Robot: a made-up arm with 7 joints.
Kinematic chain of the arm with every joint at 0, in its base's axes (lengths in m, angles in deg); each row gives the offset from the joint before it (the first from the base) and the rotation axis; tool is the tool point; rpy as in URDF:
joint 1: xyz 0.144 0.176 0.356 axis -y
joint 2: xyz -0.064 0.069 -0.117 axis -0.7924 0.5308 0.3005
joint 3: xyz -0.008 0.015 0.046 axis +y
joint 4: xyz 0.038 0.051 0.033 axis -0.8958 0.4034 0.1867
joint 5: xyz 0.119 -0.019 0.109 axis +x
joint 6: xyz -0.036 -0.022 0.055 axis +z
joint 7: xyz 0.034 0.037 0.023 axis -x
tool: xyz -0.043 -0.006 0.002 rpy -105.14 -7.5 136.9
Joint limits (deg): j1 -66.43..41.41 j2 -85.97..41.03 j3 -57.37..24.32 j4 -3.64..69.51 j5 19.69..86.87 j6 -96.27..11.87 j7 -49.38..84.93
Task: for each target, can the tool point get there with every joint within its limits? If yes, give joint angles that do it. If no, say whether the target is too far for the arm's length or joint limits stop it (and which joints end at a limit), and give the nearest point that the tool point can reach.
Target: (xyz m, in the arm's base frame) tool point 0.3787 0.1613 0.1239
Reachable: no: joint limits stop it (at a limit: joint 1, joint 3, joint 6, joint 7) | nearest point 0.2807 0.2236 0.2518 | short by 0.173 m
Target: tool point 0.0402 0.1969 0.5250
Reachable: yes | joints 12.23 -35.51 -25.15 47.13 65.50 -32.65 49.77
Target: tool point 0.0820 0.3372 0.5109
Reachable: yes | joints 20.52 0.65 -27.00 38.79 63.64 -12.55 57.05
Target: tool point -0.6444 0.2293 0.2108
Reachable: no: too far | nearest point -0.2201 0.1658 0.2889 | short by 0.436 m
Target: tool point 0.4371 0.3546 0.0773
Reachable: no: joint limits stop it (at a limit: joint 2, joint 3, joint 4, joint 6, joint 7) | nearest point 0.3426 0.4122 0.1671 | short by 0.143 m
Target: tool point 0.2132 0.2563 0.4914
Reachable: yes | joints -4.41 -20.50 -1.17 45.34 71.36 -17.34 13.48
